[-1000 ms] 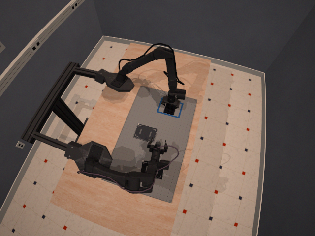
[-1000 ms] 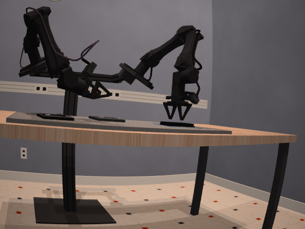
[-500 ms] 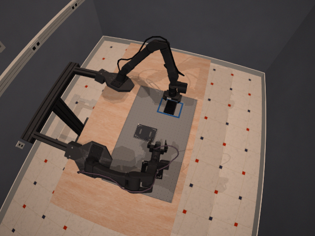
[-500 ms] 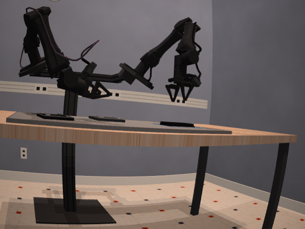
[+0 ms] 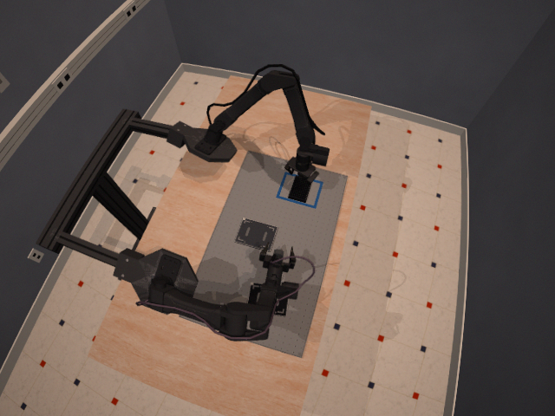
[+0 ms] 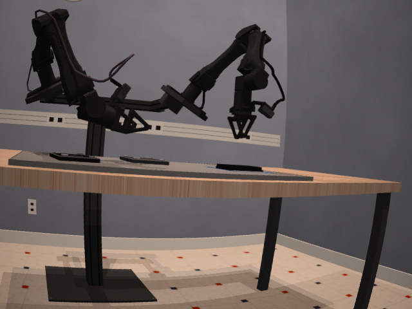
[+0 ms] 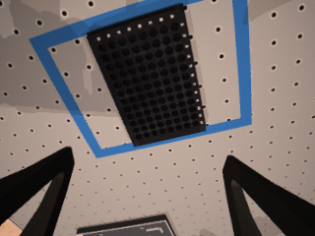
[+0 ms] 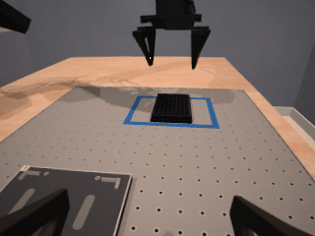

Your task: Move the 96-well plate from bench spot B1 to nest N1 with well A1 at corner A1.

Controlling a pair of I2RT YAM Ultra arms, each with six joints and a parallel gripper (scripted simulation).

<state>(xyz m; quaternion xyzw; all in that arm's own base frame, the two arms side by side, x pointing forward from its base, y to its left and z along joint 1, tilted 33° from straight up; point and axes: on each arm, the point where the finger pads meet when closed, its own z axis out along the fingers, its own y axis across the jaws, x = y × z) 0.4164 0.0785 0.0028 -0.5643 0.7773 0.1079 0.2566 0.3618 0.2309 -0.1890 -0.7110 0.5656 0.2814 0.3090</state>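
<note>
Now: the 96-well plate 10 cm below my left hand. Also, from my left hand: A1 label 48 cm to the right, 12 cm behind, 10 cm below; black plate nest 54 cm to the right, 10 cm below, 5 cm behind.
</note>
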